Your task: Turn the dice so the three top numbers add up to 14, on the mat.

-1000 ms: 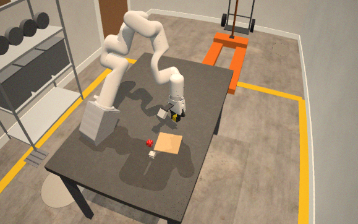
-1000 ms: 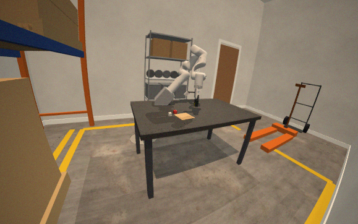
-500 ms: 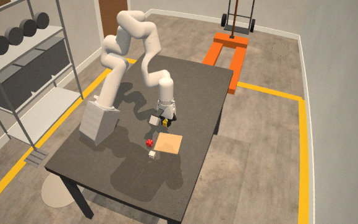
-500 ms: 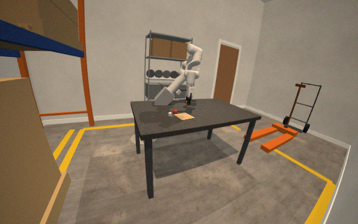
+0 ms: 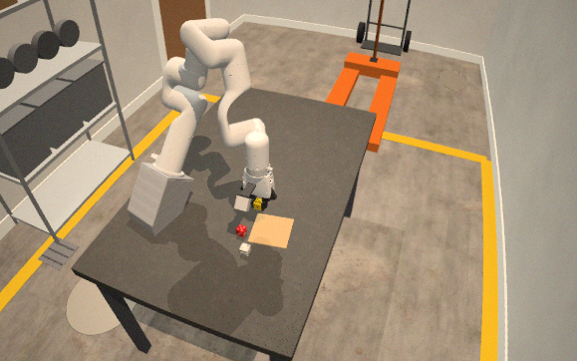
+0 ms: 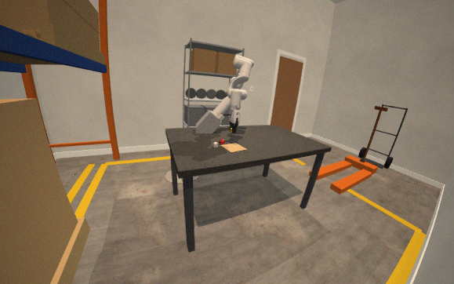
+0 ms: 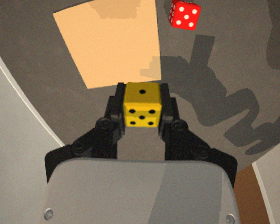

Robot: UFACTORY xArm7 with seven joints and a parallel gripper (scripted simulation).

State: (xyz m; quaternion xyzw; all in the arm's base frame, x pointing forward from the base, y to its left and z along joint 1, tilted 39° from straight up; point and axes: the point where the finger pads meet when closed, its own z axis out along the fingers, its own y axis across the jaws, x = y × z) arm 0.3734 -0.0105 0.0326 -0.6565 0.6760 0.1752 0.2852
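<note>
My gripper is now 5 cm short of the mat and 12 cm above it. The rest, counted from my hand: red die 5 cm behind, 6 cm to the right, 11 cm below; yellow die 1 cm below; white die 13 cm to the right, 11 cm below.
</note>
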